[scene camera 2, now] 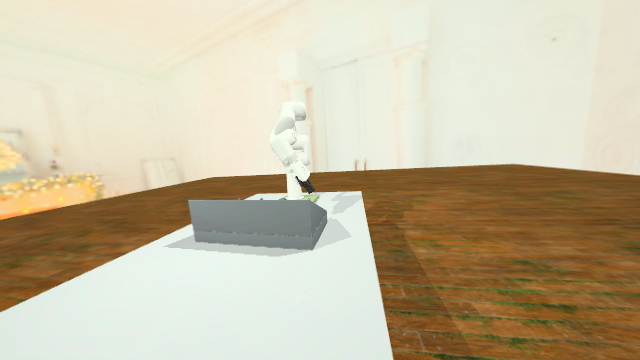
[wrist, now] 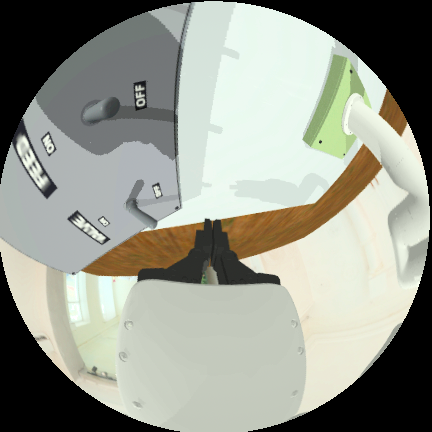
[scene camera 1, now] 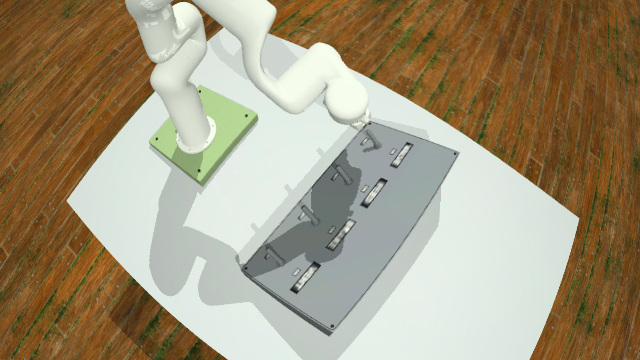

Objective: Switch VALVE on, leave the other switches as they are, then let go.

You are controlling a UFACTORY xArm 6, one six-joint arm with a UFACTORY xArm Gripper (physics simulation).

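Frame: origin at the arm's base, x right, y ahead, z up, level; millimetres.
Seen in the pictures: gripper, fingertip midpoint: (scene camera 2: 312,192) (wrist: 210,229); arm's base, origin of the base link: (scene camera 2: 294,198) (wrist: 352,113) (scene camera 1: 196,134).
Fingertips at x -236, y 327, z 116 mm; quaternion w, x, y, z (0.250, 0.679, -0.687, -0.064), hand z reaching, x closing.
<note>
Offsets run from my fingertips to a thing's middle. Level surfaces: height alone.
The grey switch panel {dx +174, dy +171, dz -78 mm} (scene camera 1: 410,200) (scene camera 2: 250,217) (wrist: 95,175) lies on the white table. The VALVE lever {dx -4, dy +78, dz -29 mm} (scene camera 1: 372,139) (wrist: 143,215) is at the panel's end nearest the gripper and leans to its OFF side, away from the VALVE label {dx -6, dy +160, dz -19 mm} (scene camera 1: 401,155) (wrist: 88,227). The FEED lever {dx +116, dy +81, dz -29 mm} (scene camera 1: 344,174) (wrist: 102,110) and two further levers (scene camera 1: 310,215) (scene camera 1: 275,255) lean the same way. My gripper (scene camera 2: 311,192) (wrist: 210,229) is shut and empty. Its tips are near the panel's VALVE end, apart from the lever; in scene camera 1 the wrist hides them.
The arm stands on a green base plate (scene camera 1: 230,117) (wrist: 327,107) behind the panel's lever side. The white table {dz -141 mm} (scene camera 1: 500,240) (scene camera 2: 210,300) extends around the panel, with the wooden floor (scene camera 1: 500,60) (scene camera 2: 500,250) beyond its edges. The arm's shadow falls across the panel.
</note>
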